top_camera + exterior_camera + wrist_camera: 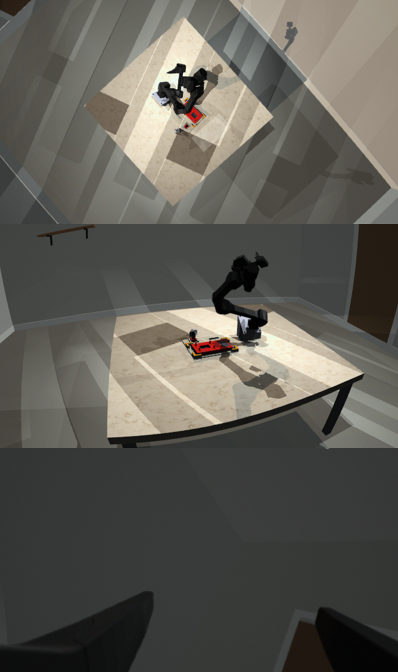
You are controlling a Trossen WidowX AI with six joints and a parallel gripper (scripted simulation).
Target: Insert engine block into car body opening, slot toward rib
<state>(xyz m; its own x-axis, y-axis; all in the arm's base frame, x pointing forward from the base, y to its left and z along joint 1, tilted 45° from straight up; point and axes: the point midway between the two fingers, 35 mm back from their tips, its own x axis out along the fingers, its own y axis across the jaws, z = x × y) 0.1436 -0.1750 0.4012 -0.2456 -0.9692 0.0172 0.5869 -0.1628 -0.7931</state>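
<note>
Right now the grey-white engine block is 510 mm below my gripper tip, 250 mm ahead of it and 230 mm to the right of it.
</note>
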